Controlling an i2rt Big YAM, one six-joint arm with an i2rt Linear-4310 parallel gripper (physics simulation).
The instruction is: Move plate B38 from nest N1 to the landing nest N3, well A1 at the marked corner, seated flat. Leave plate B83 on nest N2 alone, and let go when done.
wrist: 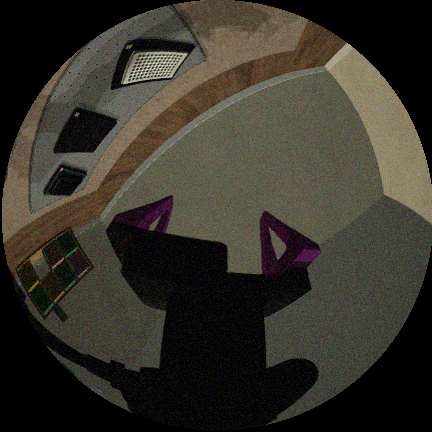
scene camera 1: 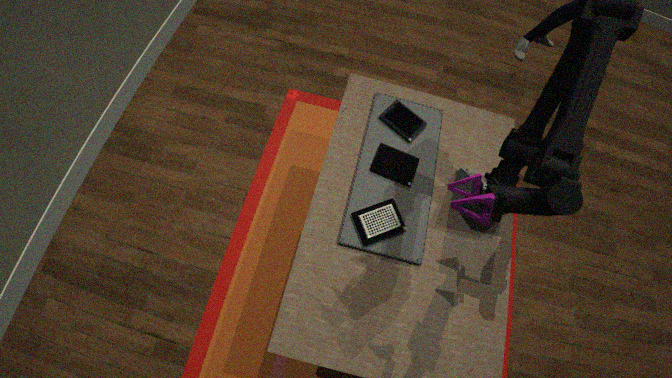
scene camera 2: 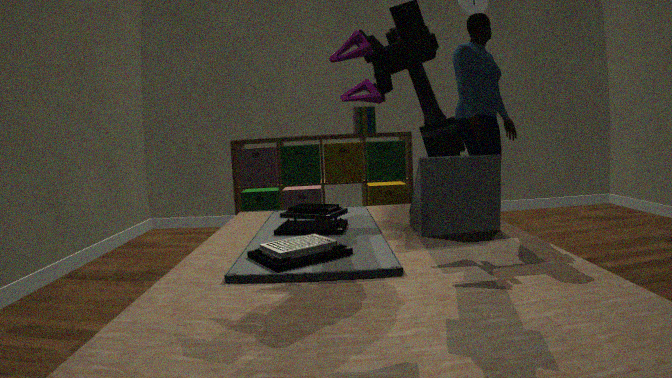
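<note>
A white plate with a grid of wells (scene camera 1: 380,221) (scene camera 2: 298,245) (wrist: 156,66) lies on a black nest at the near end of the grey board (scene camera 1: 364,194) (scene camera 2: 375,257). A flat black shape (scene camera 1: 395,164) (wrist: 85,132) is at the middle nest position; whether a plate lies there is unclear. A black nest with a raised rim (scene camera 1: 402,120) (wrist: 65,180) is at the far end. Labels and the marked A1 corner are unreadable. My gripper (scene camera 1: 451,195) (scene camera 2: 336,79) (wrist: 218,207) is open and empty, high above the table and to the right of the board in scene camera 1.
A grey block (scene camera 2: 457,195) stands under the arm base, to the right of the board. A storage shelf with coloured boxes (scene camera 2: 321,160) stands behind the table. A person (scene camera 2: 477,82) stands behind the arm. An orange surface with a red edge (scene camera 1: 265,175) lies left of the table.
</note>
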